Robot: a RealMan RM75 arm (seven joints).
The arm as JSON. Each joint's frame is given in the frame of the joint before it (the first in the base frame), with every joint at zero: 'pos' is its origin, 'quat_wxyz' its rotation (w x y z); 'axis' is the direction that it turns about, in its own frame. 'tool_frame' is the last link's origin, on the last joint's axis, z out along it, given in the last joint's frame.
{
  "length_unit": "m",
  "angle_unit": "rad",
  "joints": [
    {
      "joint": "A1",
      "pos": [
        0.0,
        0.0,
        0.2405
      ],
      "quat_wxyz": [
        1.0,
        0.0,
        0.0,
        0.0
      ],
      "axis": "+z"
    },
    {
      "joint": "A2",
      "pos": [
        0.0,
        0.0,
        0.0
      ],
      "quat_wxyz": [
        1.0,
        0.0,
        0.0,
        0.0
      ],
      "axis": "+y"
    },
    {
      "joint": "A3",
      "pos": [
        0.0,
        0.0,
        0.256
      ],
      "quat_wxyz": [
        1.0,
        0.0,
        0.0,
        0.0
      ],
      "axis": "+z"
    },
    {
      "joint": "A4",
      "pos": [
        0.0,
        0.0,
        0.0
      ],
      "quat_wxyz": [
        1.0,
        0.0,
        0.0,
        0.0
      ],
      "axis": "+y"
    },
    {
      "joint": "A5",
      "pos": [
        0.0,
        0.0,
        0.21
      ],
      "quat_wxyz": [
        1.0,
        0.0,
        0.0,
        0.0
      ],
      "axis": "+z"
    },
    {
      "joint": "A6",
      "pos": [
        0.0,
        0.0,
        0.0
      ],
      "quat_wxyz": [
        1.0,
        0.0,
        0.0,
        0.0
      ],
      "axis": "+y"
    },
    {
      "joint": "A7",
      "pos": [
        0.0,
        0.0,
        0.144
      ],
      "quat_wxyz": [
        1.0,
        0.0,
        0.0,
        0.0
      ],
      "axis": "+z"
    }
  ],
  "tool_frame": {
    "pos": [
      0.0,
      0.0,
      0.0
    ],
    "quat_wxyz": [
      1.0,
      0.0,
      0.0,
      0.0
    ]
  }
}
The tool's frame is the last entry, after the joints.
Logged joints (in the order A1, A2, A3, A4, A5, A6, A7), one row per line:
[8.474 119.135 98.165 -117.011 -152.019 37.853 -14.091]
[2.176 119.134 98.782 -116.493 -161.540 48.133 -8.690]
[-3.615 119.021 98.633 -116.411 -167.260 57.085 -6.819]
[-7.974 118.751 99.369 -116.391 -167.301 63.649 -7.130]
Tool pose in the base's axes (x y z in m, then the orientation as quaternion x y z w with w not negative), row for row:
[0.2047 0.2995 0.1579 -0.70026 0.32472 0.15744 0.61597]
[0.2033 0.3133 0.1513 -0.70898 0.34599 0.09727 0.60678]
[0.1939 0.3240 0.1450 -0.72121 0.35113 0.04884 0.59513]
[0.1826 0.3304 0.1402 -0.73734 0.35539 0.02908 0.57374]
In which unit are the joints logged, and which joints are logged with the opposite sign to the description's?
The joints are logged in degrees. Opposite sign: A1, A4.
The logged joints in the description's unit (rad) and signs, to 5 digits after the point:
[-0.14790 2.07930 1.71330 2.04223 -2.65323 0.66066 -0.24593]
[-0.03798 2.07928 1.72407 2.03319 -2.81940 0.84008 -0.15167]
[0.06309 2.07731 1.72147 2.03176 -2.91924 0.99632 -0.11901]
[0.13917 2.07260 1.73432 2.03141 -2.91995 1.11088 -0.12444]

